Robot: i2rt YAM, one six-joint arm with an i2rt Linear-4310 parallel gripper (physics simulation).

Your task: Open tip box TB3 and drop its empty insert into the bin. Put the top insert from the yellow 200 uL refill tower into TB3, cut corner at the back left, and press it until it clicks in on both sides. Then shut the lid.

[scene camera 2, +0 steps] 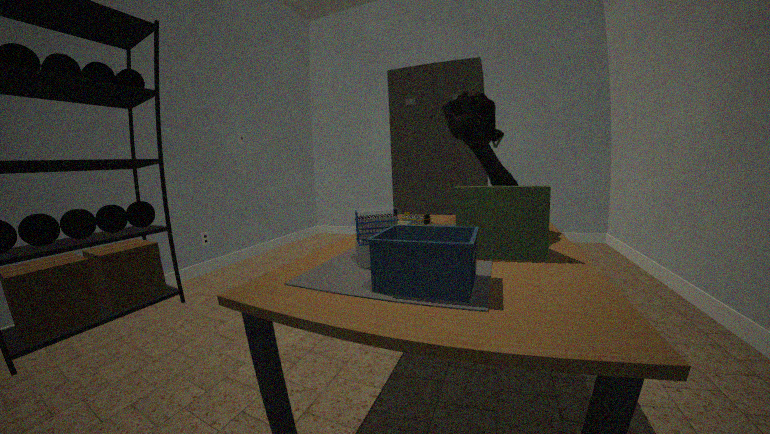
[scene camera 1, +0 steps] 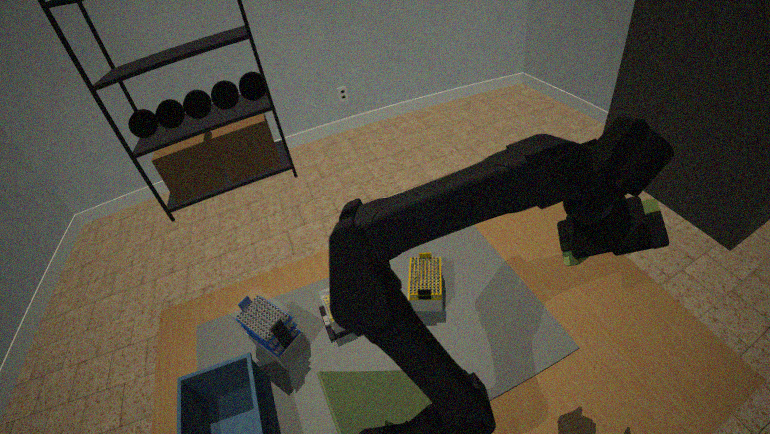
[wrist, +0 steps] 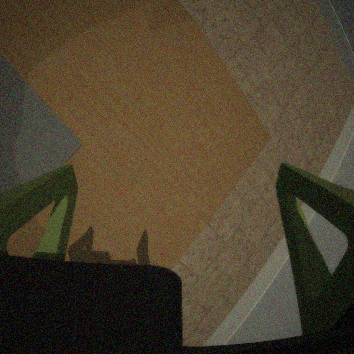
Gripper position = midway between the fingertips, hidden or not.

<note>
My gripper [scene camera 1: 617, 246] is open and holds nothing. I also see a grey mat [scene camera 1: 491, 323].
My gripper is seen too in the wrist view [wrist: 176, 174].
</note>
